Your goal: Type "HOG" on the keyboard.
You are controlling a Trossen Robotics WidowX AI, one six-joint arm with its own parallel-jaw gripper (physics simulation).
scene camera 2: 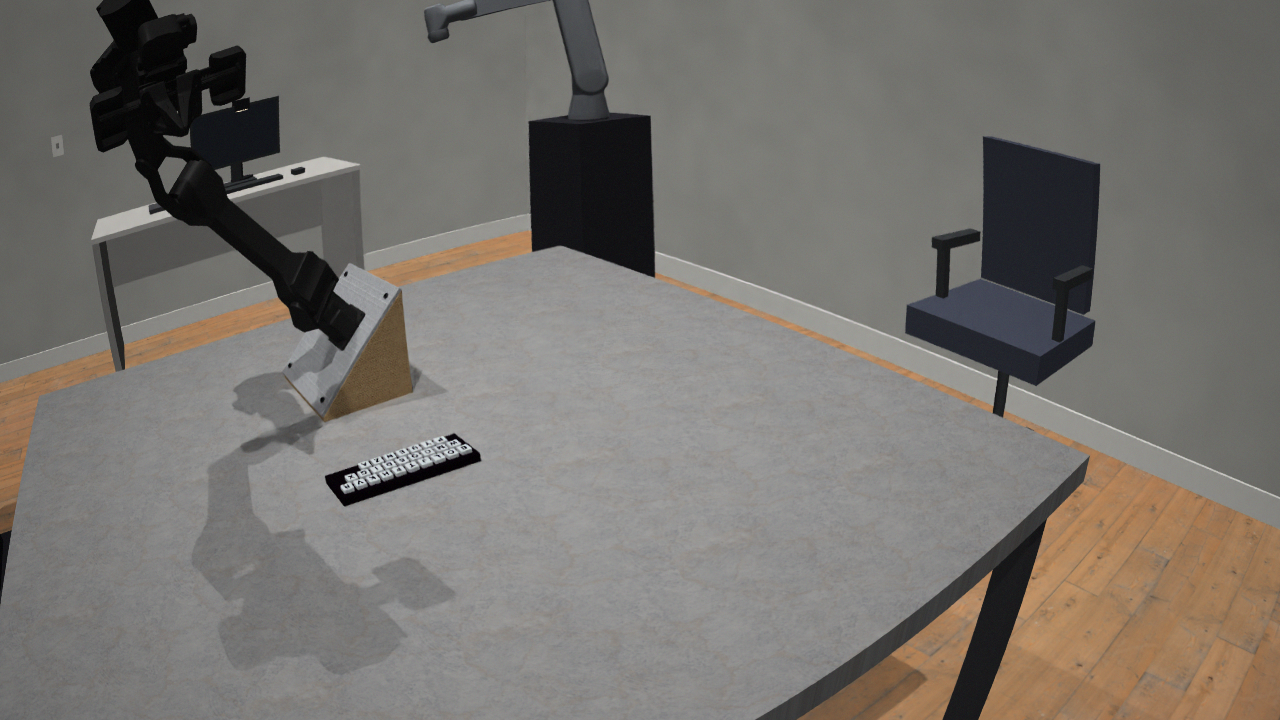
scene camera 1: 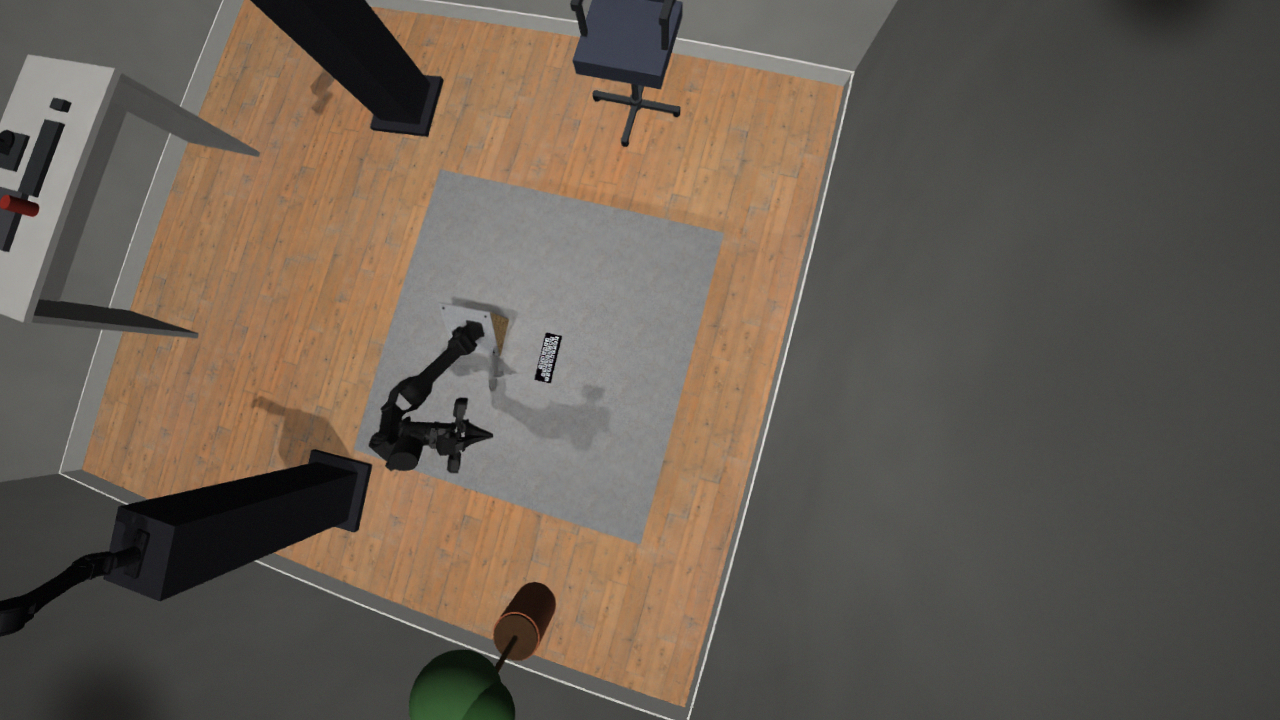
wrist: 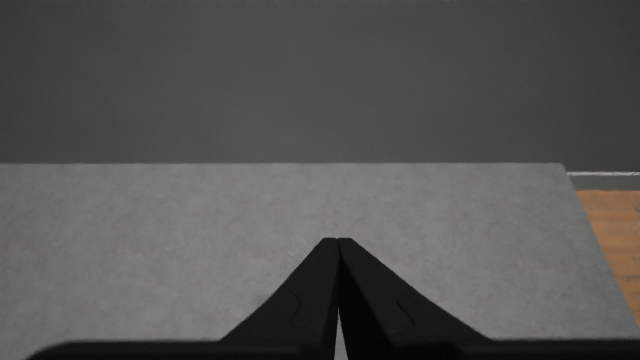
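Pixels of known places: gripper, fingertip midpoint: [scene camera 2: 184,132] [scene camera 1: 493,435] [wrist: 336,251]; arm's base, origin of the base link: [scene camera 2: 347,327] [scene camera 1: 475,328].
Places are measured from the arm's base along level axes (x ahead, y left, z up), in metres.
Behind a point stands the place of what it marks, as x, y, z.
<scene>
The keyboard [scene camera 1: 548,358] {0.288, -0.059, -0.082} [scene camera 2: 402,469] {0.304, -0.063, -0.081} is a small black board with rows of white lettered keys. It lies flat on the grey table [scene camera 1: 572,241] {0.275, 0.446, -0.097} [scene camera 2: 716,429] {0.442, 0.300, -0.097} [wrist: 150,225] {0.689, 0.107, -0.097}. It does not show in the wrist view. My gripper [scene camera 1: 491,435] {0.344, -0.295, 0.368} [scene camera 2: 181,123] {0.344, -0.295, 0.368} [wrist: 336,251] {0.344, -0.295, 0.368} is shut, its two black fingertips touching with nothing between them. It is high above the table, off to one side of the keyboard and well apart from it. Its shadow falls on the table beside the keyboard. Single key letters are too small to read with certainty.
The arm's base is mounted on a slanted metal plate on a wooden wedge [scene camera 1: 500,331] {0.077, 0.010, -0.051} [scene camera 2: 380,367] {0.077, 0.020, -0.045}, close beside the keyboard. Away from the table are an office chair [scene camera 1: 626,53] [scene camera 2: 1002,322], a white desk [scene camera 1: 89,98] [scene camera 2: 313,174] and another arm on a black pedestal [scene camera 1: 241,528] [scene camera 2: 590,188].
</scene>
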